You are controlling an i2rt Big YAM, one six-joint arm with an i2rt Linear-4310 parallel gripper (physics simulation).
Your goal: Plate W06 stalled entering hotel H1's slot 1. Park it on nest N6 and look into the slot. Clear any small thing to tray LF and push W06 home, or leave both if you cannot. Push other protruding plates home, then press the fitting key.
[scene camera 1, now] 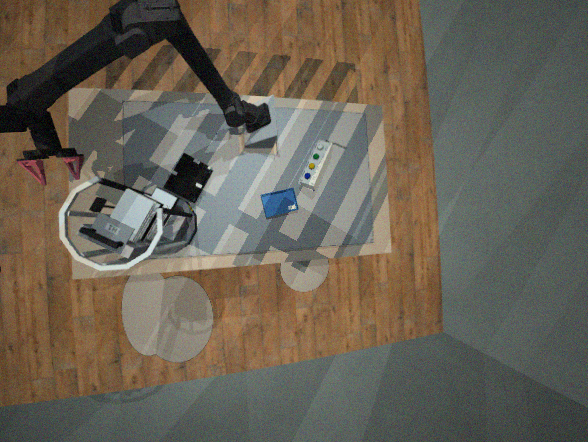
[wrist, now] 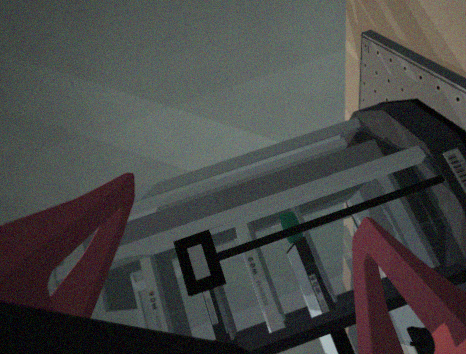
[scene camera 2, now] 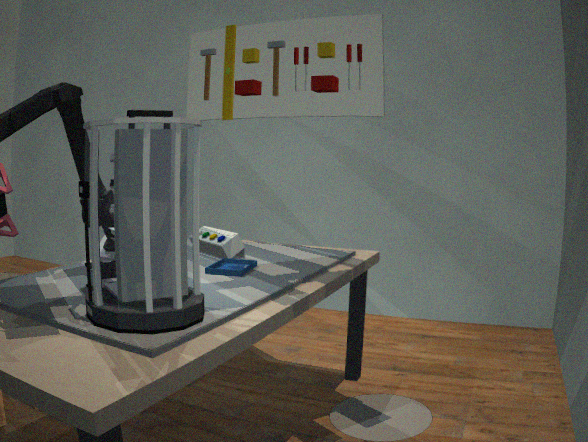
Labels:
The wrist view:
gripper: 247,206
round plate rack: 259,246

